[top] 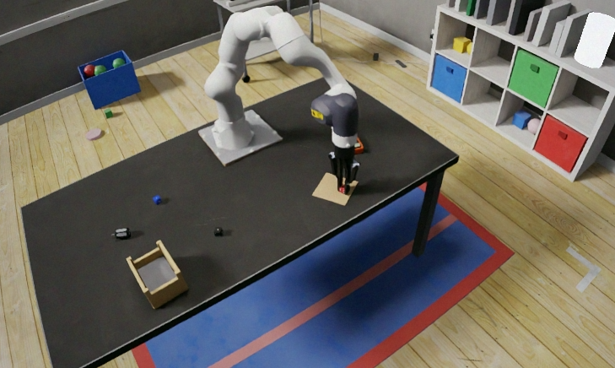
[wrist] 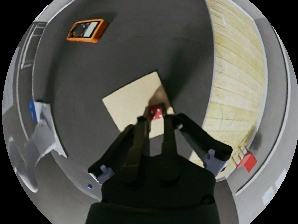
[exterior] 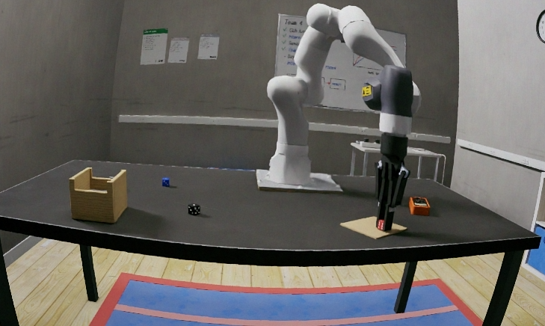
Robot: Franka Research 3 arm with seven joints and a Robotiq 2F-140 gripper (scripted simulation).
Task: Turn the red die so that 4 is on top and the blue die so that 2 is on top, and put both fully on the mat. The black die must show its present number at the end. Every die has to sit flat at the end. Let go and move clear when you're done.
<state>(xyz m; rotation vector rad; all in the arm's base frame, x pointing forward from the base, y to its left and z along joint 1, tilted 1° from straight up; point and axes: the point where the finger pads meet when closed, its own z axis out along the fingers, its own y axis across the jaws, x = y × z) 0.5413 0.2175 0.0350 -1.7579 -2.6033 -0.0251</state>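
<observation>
Now: the red die 20 mm below my hand. The rest, counted from my hand: black die 510 mm to the right, 80 mm behind, 30 mm below; tan mat 40 mm below, 30 mm behind, 20 mm to the right; orange device 220 mm behind, 200 mm to the left, 30 mm below.
</observation>
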